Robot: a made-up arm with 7 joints. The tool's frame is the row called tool.
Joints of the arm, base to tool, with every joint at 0 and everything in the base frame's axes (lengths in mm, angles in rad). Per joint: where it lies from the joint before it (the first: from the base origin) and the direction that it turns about. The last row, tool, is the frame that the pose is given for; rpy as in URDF.
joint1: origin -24 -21 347 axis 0 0 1
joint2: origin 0 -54 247 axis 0 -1 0
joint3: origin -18 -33 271 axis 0 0 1
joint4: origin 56 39 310 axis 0 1 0
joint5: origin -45 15 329 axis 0 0 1
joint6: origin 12 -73 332 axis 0 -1 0
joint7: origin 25 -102 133 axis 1 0 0
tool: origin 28 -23 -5 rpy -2.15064 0.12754 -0.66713
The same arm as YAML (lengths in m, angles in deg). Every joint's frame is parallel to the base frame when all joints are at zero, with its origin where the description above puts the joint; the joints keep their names.
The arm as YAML. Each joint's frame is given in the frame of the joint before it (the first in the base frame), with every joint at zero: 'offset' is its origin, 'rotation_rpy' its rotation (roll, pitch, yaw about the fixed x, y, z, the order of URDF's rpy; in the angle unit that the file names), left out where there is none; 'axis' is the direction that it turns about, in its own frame. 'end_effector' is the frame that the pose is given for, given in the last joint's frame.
length_unit: m
angle_unit: deg
chain:
  - id: joint1
    offset: [-0.024, -0.021, 0.347]
    axis: [0.0, 0.0, 1.0]
  - id: joint2
    offset: [0.0, -0.054, 0.247]
    axis: [0.0, -1.0, 0.0]
  - id: joint3
    offset: [-0.018, -0.033, 0.271]
    axis: [0.0, 0.0, 1.0]
  - id: joint4
    offset: [0.056, 0.039, 0.31]
    axis: [0.0, 1.0, 0.0]
  - id: joint5
    offset: [-0.045, 0.015, 0.329]
    axis: [0.0, 0.0, 1.0]
  - id: joint6
    offset: [0.012, -0.073, 0.332]
    axis: [0.0, -1.0, 0.0]
  - id: joint7
    offset: [0.025, -0.102, 0.133]
    axis: [1.0, 0.0, 0.0]
end_effector:
  offset: [0.028, -0.023, -0.005]
  rotation_rpy: [-123.22, 7.31, -38.22]

